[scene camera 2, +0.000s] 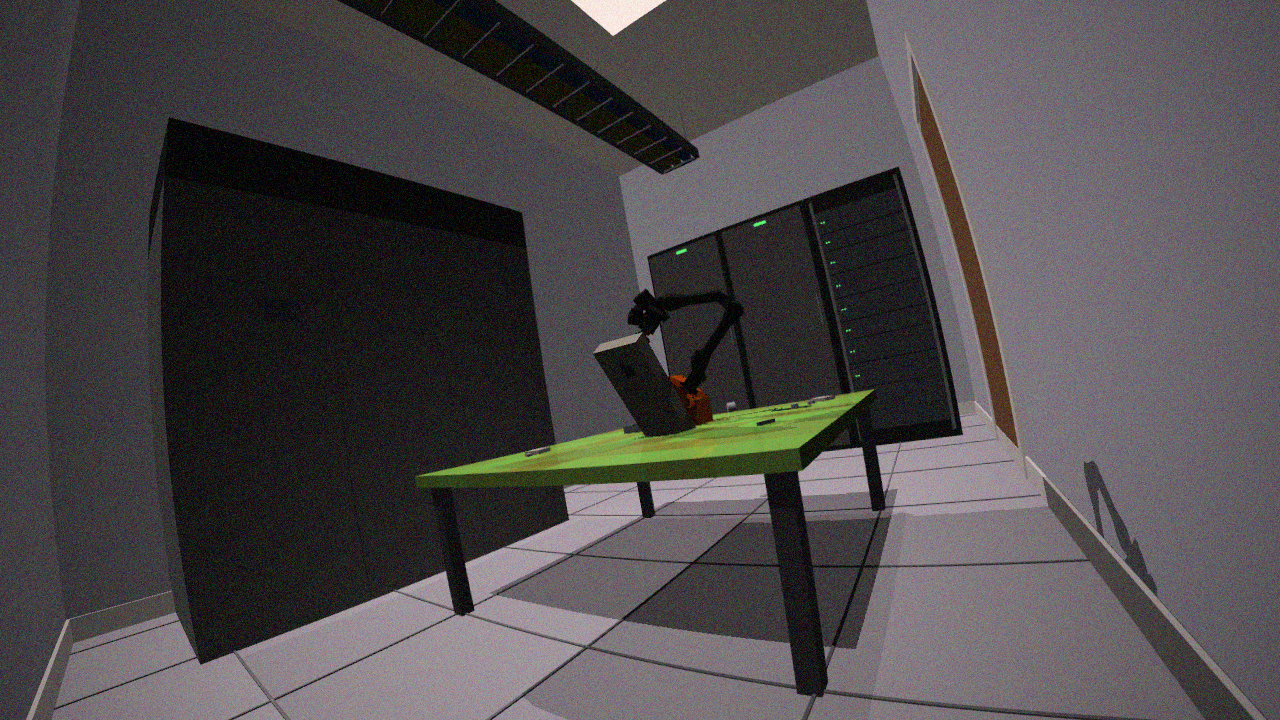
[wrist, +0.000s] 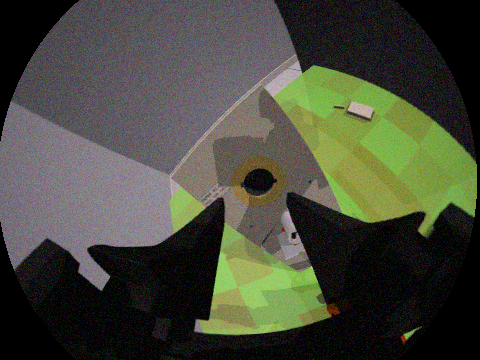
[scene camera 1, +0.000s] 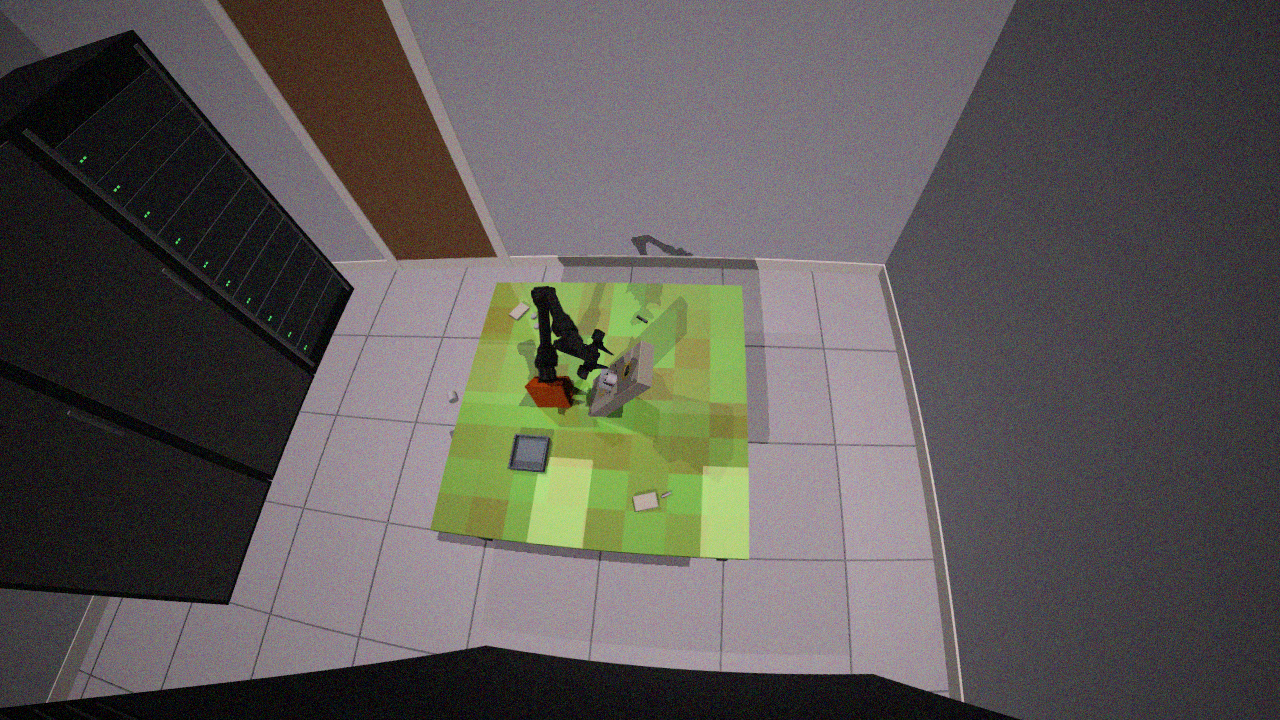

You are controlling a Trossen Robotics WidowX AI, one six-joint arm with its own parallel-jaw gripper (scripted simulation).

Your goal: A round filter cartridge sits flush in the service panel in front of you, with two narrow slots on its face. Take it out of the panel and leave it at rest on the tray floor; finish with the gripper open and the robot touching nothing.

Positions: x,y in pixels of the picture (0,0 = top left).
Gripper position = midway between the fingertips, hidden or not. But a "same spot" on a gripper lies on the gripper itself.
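Gripper visible: scene camera 2, wrist view, scene camera 1 [610,361]. Same spot on the gripper: [scene camera 2: 649,323] and [wrist: 181,305]. Grey service panel, same spot: [wrist: 254,156] and [scene camera 1: 630,371].
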